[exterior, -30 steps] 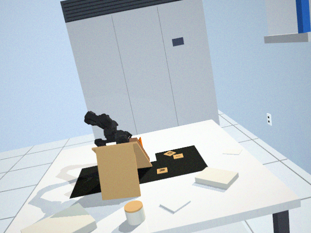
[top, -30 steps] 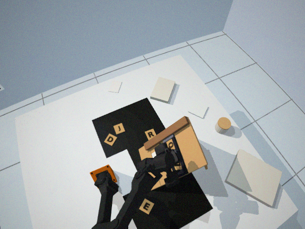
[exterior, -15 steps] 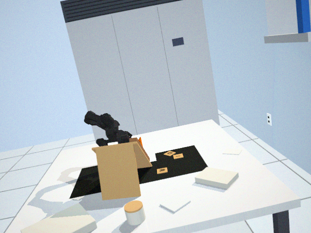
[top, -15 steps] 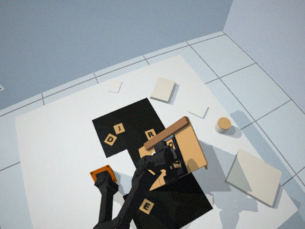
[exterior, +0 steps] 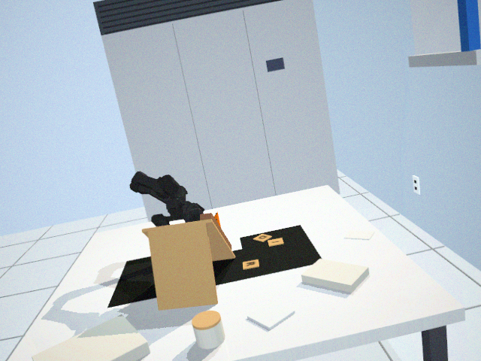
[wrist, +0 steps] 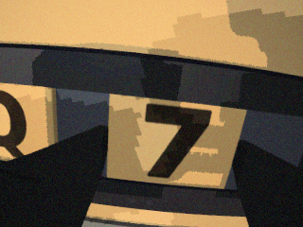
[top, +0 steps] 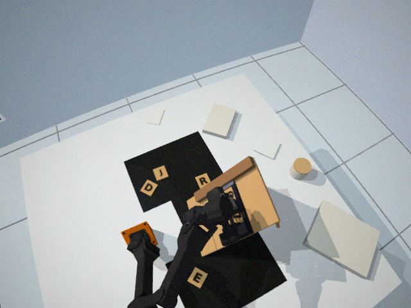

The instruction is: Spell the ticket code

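Right now my gripper tip is 70 mm to the right of the white ticket, 70 mm above it and 60 mm past it. Also, from my gripper tip: pale box: 390 mm ahead, 250 mm to the right, 150 mm below; then lidded jar: 390 mm ahead, 130 mm below, 100 mm to the left; then black mat: 160 mm below, 150 mm behind, 100 mm to the left.
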